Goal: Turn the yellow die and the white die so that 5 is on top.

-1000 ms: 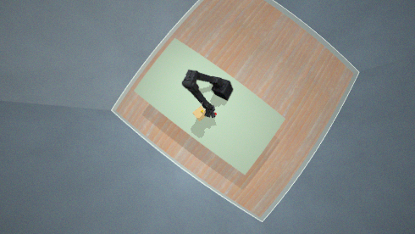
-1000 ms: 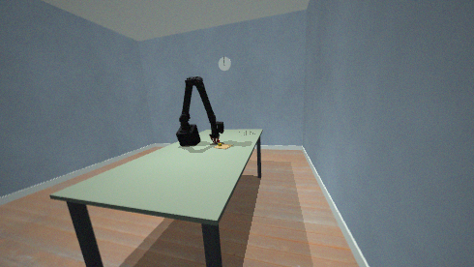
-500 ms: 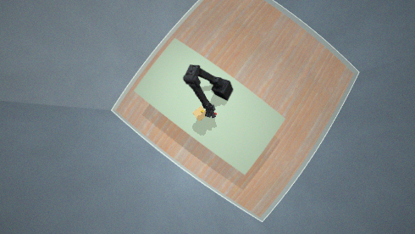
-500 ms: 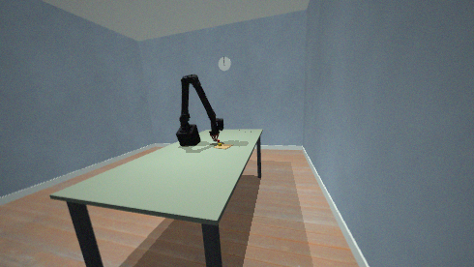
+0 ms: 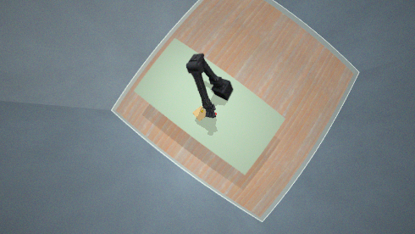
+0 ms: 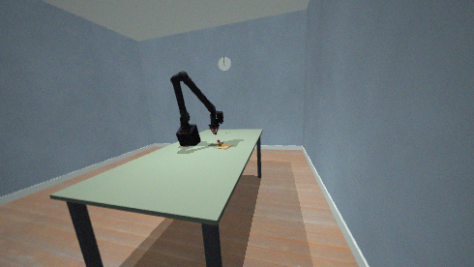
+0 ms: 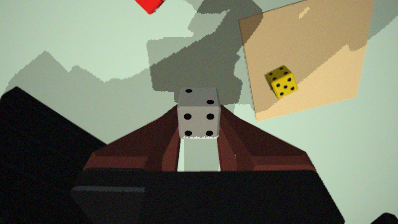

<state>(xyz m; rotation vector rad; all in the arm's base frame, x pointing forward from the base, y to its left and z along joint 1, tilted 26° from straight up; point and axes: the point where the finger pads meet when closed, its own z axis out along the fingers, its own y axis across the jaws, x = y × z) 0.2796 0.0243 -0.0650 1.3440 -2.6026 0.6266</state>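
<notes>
The red die is 100 mm below my hand, 80 mm to the left of it and 10 mm ahead of it. Also, from my hand: tan mat: 110 mm below, 100 mm ahead, 80 mm to the right; then yellow die: 100 mm below, 70 mm to the right, 70 mm ahead; then white die: right at my hand.
</notes>
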